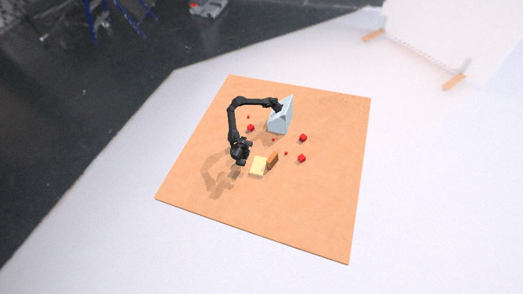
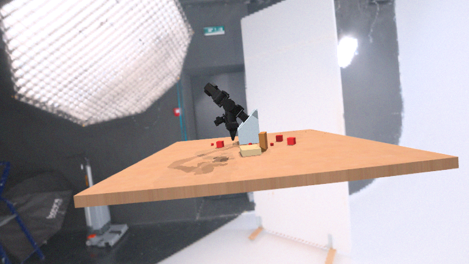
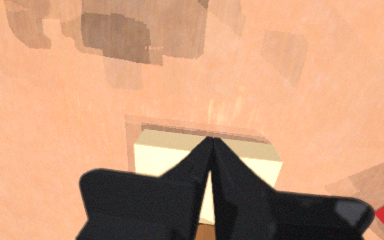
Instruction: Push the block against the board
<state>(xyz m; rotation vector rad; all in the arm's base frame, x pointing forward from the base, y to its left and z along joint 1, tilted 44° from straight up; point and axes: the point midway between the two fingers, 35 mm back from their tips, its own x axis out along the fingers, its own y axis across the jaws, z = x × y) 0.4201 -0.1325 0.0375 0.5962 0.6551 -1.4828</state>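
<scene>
Now: gripper tip 170 mm to the right of the square block, 50 mm past it and 30 mm above it. Also, from my gripper tip: board 90 mm to the left, 60 mm below.
</scene>
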